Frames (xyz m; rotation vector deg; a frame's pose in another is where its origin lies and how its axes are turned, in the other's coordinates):
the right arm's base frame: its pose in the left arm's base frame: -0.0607 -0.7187 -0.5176 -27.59 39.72 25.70
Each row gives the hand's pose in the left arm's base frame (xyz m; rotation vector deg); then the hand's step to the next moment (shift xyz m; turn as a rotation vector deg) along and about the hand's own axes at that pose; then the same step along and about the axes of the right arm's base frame.
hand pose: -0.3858 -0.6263 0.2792 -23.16 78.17 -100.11
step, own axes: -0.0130 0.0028 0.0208 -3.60 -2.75 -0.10
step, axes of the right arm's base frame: 0.0097 -0.0170 0.0150 -1.05 1.02 4.29
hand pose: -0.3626 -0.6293 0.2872 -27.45 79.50 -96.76
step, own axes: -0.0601 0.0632 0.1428 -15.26 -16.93 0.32
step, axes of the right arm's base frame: 0.1049 -0.1158 0.0598 -9.08 3.36 20.64
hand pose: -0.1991 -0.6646 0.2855 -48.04 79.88 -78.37
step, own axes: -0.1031 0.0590 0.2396 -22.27 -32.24 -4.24
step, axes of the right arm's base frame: 0.1989 -0.1141 0.1376 -21.74 6.45 32.24
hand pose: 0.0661 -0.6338 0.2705 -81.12 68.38 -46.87
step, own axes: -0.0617 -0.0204 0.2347 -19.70 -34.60 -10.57
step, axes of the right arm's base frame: 0.1850 -0.0067 0.1582 -28.22 4.58 29.66
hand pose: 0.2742 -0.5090 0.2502 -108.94 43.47 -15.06
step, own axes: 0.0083 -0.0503 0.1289 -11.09 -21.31 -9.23
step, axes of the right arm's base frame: 0.0957 0.0391 0.0923 -19.10 0.70 17.24
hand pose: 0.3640 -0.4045 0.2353 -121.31 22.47 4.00
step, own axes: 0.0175 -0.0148 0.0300 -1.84 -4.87 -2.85
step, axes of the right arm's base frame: 0.0284 0.0114 0.0220 -4.33 -0.85 3.97
